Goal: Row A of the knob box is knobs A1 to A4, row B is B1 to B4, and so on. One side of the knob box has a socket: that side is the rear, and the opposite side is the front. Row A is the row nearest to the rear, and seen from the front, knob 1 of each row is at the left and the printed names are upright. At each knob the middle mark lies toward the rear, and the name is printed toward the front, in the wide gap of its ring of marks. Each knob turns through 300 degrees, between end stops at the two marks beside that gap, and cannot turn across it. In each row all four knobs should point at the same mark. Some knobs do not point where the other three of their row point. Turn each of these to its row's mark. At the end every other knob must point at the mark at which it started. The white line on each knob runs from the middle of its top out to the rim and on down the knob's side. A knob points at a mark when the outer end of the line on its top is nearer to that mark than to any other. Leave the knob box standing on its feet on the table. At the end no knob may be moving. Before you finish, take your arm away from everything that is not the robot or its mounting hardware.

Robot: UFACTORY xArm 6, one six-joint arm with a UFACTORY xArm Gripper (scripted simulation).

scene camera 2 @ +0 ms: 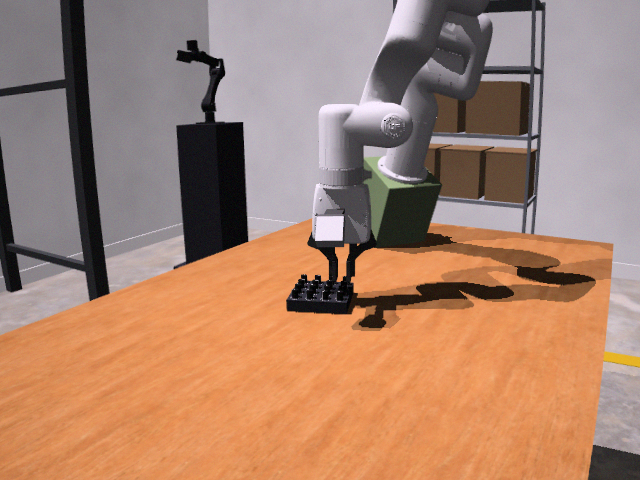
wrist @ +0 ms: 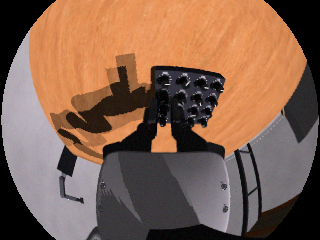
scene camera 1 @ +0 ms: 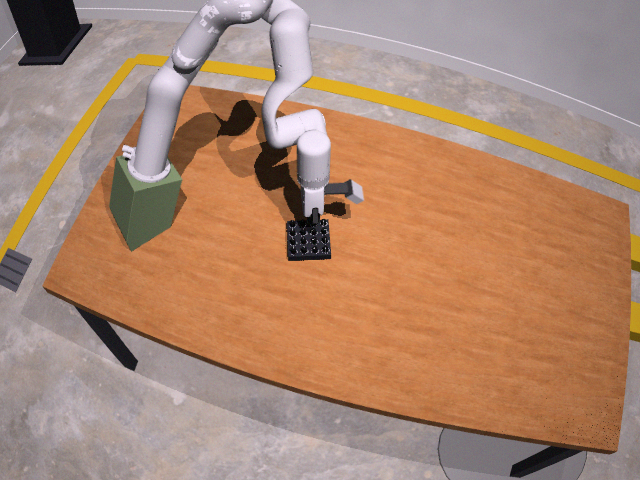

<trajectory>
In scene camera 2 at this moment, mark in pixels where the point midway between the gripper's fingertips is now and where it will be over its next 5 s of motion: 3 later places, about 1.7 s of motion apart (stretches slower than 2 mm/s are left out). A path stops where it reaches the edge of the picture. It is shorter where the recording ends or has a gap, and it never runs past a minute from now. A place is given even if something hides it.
My gripper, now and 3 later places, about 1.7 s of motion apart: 342, 280; 342, 290; 337, 269; 324, 275
</trajectory>
